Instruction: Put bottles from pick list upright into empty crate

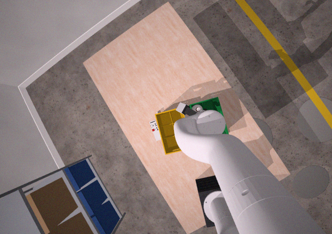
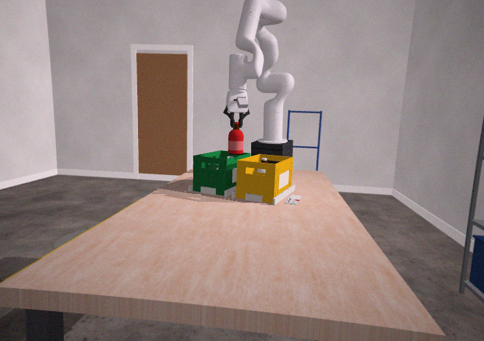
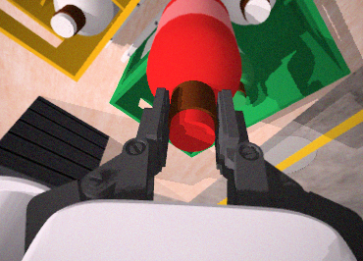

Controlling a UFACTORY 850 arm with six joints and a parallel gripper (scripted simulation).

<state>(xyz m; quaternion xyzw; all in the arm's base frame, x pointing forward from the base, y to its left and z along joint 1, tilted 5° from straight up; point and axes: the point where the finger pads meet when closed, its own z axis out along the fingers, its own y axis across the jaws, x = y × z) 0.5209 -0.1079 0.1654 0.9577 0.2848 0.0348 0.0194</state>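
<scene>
Now: hand 7 cm above the red-label bottle. Also, from my hand: blue-label bottle (25 cm below, 5 cm behind, 3 cm to the right); green bottle (25 cm below, 12 cm to the right, 6 cm behind); green crate (25 cm below, 8 cm to the right, 6 cm behind).
</scene>
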